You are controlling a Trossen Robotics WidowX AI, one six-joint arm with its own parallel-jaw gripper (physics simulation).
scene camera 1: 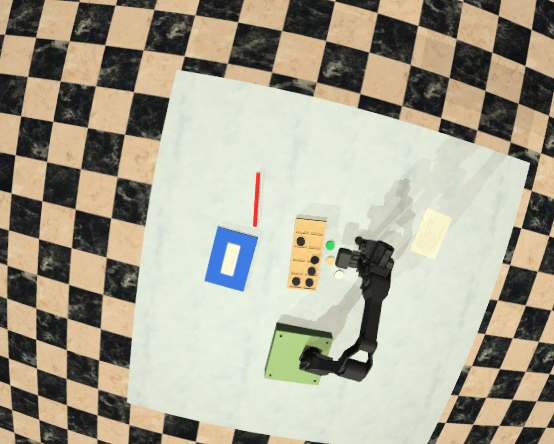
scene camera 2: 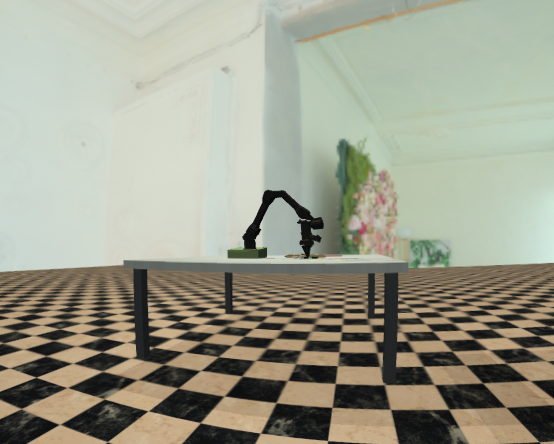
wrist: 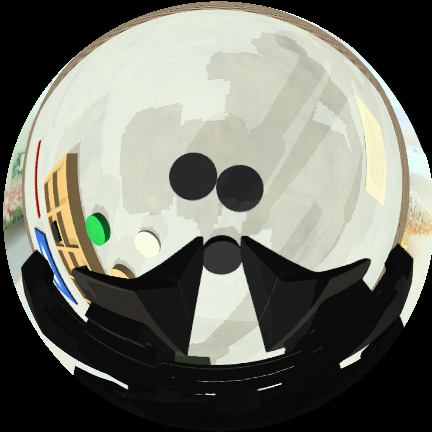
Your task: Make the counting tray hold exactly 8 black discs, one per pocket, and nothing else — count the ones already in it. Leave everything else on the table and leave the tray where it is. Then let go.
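The tan counting tray [scene camera 1: 302, 226] [wrist: 75, 200] lies left of my gripper, with two columns of pockets. Several hold one black disc each, including a disc [scene camera 1: 300, 241] in the left column; both top pockets are empty. My gripper [scene camera 1: 362, 256] [scene camera 2: 307, 256] [wrist: 221, 241] is low at the table, right of the tray, shut on a black disc [wrist: 222, 260] between its fingertips. Two black discs [wrist: 193, 176] [wrist: 240, 188] lie touching each other just beyond it in the wrist view. In scene camera 1, the arm hides the held disc.
A green disc [scene camera 1: 330, 245] [wrist: 97, 229], a tan disc [scene camera 1: 330, 260] [wrist: 122, 271] and white discs [scene camera 1: 339, 274] [wrist: 147, 243] lie between tray and gripper. A blue holder [scene camera 1: 213, 260], red stick [scene camera 1: 257, 200], paper sheet [scene camera 1: 431, 233] and green base [scene camera 1: 285, 357] are also on the table.
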